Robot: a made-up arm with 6 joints.
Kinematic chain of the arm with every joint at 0, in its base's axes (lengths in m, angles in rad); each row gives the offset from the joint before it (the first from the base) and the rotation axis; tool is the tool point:
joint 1: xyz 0 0 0.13 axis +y
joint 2: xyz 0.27 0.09 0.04 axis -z
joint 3: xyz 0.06 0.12 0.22 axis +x
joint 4: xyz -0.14 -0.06 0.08 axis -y
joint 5: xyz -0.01 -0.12 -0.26 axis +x
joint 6: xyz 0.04 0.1 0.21 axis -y
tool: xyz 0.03 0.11 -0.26
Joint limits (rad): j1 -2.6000..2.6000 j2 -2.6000..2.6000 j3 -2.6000..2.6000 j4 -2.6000..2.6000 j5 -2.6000..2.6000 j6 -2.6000..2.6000
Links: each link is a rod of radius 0.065 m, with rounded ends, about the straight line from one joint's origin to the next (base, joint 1, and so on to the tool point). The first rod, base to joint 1, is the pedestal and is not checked.
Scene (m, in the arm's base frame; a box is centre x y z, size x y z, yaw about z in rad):
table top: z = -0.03
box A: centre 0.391 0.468 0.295 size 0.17 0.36 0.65 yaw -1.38
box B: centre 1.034 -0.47 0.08 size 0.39 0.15 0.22 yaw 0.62
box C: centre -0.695 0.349 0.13 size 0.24 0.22 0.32 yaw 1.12
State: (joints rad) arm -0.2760 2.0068 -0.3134 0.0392 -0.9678 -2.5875
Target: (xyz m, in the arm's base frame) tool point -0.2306 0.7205 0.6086
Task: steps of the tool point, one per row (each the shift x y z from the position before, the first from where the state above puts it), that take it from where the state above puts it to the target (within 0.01 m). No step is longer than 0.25 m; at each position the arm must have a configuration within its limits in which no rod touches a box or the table.
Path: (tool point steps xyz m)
1: -0.0849 0.0643 0.2129
2: -0.1686 0.0743 0.1394
3: -0.1981 0.0657 0.0439
4: -0.1772 0.0465 -0.0370
5: -0.1294 0.0262 -0.0821
6: -0.0257 0.0220 0.0456
7: -0.0002 0.0359 0.0481
8: 0.0124 0.0587 0.0329
9: -0.0009 0.0793 0.0078
10: -0.0411 0.0845 -0.0122
11: -0.0307 0.0208 -0.0715
12: -0.0186 0.0146 -0.0874

